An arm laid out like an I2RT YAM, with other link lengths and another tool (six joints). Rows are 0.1 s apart.
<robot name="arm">
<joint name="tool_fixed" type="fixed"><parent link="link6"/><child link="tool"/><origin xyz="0.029 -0.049 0.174" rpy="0 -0.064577 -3.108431"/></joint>
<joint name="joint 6" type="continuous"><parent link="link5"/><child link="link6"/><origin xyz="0.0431 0 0.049" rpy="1.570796 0 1.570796"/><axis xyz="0 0 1"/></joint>
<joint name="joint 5" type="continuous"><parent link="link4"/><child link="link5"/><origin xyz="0.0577 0.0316 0.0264" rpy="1.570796 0 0"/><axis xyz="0 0 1"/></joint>
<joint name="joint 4" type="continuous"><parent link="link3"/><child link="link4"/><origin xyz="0.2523 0.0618 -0.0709"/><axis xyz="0 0 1"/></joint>
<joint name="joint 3" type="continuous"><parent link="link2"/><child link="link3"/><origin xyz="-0.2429 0 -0.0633" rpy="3.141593 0 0"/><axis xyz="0 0 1"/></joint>
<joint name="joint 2" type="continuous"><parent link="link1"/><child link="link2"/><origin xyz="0.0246 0.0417 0.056" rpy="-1.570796 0 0"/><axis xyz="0 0 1"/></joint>
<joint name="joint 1" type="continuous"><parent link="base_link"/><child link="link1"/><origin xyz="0 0 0.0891"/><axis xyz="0 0 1"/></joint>
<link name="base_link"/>
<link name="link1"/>
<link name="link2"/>
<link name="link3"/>
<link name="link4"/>
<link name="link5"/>
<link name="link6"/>
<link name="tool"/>
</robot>
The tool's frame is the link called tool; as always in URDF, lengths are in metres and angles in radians. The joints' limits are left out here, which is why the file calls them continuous.
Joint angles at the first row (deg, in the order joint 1, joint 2, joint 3, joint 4, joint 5, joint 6):
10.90, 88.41, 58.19, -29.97, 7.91, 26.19
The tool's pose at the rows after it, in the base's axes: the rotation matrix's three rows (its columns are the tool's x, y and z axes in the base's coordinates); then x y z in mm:
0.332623 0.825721 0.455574; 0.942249 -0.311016 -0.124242; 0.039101 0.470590 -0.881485; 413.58 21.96 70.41
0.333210 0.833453 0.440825; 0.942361 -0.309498 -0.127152; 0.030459 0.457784 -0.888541; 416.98 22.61 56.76
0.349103 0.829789 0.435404; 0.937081 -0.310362 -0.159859; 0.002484 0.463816 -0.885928; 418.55 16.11 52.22
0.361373 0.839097 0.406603; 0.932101 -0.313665 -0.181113; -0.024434 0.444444 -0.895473; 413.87 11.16 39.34
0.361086 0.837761 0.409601; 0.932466 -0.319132 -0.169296; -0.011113 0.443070 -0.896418; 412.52 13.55 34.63
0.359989 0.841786 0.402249; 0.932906 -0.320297 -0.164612; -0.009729 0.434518 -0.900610; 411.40 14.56 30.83
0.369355 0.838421 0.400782; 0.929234 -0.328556 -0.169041; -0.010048 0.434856 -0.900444; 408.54 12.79 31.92
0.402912 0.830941 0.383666; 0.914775 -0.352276 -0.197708; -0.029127 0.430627 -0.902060; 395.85 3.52 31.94
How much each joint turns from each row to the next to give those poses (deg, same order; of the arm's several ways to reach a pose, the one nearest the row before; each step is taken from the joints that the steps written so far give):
0.09, 3.24, -0.27, 1.14, 0.88, -0.17
0.00, 2.73, 0.18, 1.58, 0.00, -0.01
0.00, 1.42, 0.17, 0.70, 1.83, 0.18
-0.09, 1.76, -0.43, 0.27, 0.89, 0.35
0.09, 0.00, -1.06, 1.31, -0.61, 0.35
0.00, 0.43, -0.09, 0.10, -0.35, 0.09
0.00, -0.60, -0.44, -0.27, 0.26, 0.53
-0.09, -1.67, -1.75, -1.05, 1.49, 1.58

